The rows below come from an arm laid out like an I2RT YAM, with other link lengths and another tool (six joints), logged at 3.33 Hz.
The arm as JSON. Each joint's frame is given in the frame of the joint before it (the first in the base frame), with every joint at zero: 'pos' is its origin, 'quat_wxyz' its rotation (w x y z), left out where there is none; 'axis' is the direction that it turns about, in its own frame. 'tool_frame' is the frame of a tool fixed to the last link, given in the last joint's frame.
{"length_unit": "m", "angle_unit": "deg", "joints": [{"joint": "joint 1", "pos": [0.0, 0.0, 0.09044], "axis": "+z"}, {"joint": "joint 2", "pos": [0.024, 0.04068, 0.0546], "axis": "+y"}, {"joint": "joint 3", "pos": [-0.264, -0.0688, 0.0], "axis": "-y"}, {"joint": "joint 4", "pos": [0.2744, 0.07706, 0.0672], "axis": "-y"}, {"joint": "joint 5", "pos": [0.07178, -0.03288, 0.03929], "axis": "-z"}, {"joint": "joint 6", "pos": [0.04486, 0.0, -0.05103], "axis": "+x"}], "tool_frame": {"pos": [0.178, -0.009, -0.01], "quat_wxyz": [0.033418, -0.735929, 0.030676, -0.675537]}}
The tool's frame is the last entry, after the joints.
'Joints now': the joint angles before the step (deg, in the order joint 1, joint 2, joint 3, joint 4, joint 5, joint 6). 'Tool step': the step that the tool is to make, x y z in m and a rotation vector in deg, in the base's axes. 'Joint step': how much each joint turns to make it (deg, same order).
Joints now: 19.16, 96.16, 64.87, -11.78, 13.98, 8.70
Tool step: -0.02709, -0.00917, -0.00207, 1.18, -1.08, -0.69
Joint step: 0.00, -6.60, -8.17, 2.73, 0.00, 1.06
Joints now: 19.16, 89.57, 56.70, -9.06, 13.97, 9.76
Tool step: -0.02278, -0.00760, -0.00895, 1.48, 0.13, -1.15
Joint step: -0.09, -4.58, -6.16, 1.50, -0.17, 1.83
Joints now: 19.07, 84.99, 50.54, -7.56, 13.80, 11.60
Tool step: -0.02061, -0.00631, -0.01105, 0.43, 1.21, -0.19
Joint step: -0.17, -3.42, -4.48, -0.09, -0.53, 0.62
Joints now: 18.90, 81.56, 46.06, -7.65, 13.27, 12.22
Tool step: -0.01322, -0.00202, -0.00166, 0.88, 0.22, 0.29
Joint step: -0.17, -3.16, -2.82, -0.34, -0.96, 0.35
